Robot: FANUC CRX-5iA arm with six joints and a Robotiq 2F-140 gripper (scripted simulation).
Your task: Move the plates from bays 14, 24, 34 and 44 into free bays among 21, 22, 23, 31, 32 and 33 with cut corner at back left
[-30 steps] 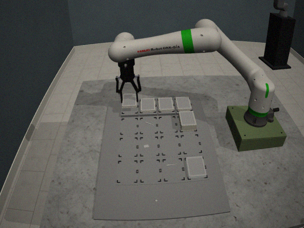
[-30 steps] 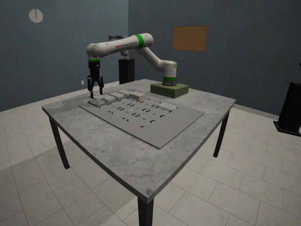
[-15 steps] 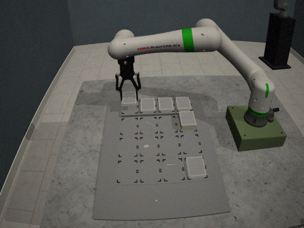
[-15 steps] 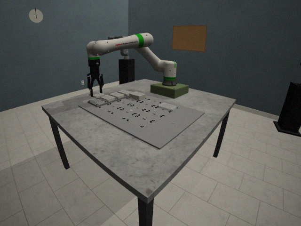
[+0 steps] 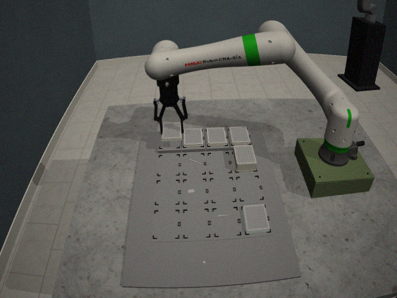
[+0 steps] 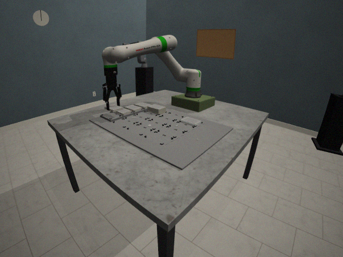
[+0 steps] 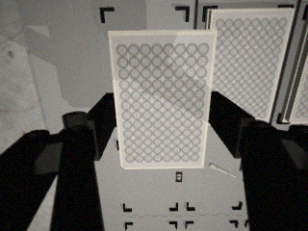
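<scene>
Right now the white pointed piece is 47 cm to the left of my hand, 10 cm behind it and 9 cm below it. Also, from my hand: sealed deep-well block 27 cm behind, 20 cm to the left, 8 cm below.
</scene>
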